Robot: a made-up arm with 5 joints.
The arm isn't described. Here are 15 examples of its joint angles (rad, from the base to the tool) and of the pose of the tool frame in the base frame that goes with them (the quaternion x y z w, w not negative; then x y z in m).
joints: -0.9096 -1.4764 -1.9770 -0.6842 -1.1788
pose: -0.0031 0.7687 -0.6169 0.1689 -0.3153 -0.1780 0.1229
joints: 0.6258 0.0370 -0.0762 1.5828 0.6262
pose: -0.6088 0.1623 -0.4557 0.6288 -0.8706 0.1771 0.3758
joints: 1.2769 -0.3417 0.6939 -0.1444 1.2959
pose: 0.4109 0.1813 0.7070 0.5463 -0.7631 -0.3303 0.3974
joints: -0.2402 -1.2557 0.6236 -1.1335 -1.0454
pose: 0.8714 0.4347 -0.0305 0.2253 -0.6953 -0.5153 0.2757
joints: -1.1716 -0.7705 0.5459 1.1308 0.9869
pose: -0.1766 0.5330 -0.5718 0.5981 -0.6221 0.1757 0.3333
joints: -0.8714 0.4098 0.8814 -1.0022 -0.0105
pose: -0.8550 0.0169 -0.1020 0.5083 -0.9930 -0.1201 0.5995
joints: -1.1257 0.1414 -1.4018 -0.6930 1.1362
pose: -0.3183 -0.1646 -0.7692 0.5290 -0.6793 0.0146 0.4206
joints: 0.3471 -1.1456 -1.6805 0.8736 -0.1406
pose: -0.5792 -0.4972 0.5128 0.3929 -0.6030 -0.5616 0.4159
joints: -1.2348 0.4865 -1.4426 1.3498 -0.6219
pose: 0.7549 -0.1781 -0.1363 0.6163 -0.9581 -0.1822 0.6449
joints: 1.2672 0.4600 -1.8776 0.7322 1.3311
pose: -0.9318 -0.1864 0.1794 0.2546 -0.9235 0.0500 0.4313
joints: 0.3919 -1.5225 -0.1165 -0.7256 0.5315
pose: 0.2986 0.6884 0.2742 0.6014 -0.4958 -0.5970 0.6533
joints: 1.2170 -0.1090 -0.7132 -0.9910 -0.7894
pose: 0.4321 0.5948 -0.6601 0.1542 -0.6264 -0.1387 0.5630
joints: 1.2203 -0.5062 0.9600 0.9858 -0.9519
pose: -0.4740 -0.8497 -0.2073 0.1015 -0.6031 -0.3022 0.3829
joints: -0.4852 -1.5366 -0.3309 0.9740 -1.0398
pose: -0.2120 -0.8808 -0.0546 0.4198 -0.4255 -0.3949 0.0144
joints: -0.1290 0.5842 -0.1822 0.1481 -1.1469
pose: -0.1728 -0.5299 -0.2969 0.7754 -0.8129 0.0995 0.5435
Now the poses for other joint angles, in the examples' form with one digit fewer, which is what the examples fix.
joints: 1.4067 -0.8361 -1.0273 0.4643 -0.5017
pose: -0.584 -0.456 0.659 0.133 -0.602 -0.391 0.693
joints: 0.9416 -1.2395 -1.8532 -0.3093 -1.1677
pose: 0.031 -0.107 0.991 0.075 -0.367 -0.412 0.587
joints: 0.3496 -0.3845 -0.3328 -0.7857 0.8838
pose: 0.659 0.534 0.444 0.290 -0.727 -0.338 0.375
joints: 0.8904 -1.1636 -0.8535 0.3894 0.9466
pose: 0.706 0.666 0.072 0.229 -0.583 -0.548 0.615
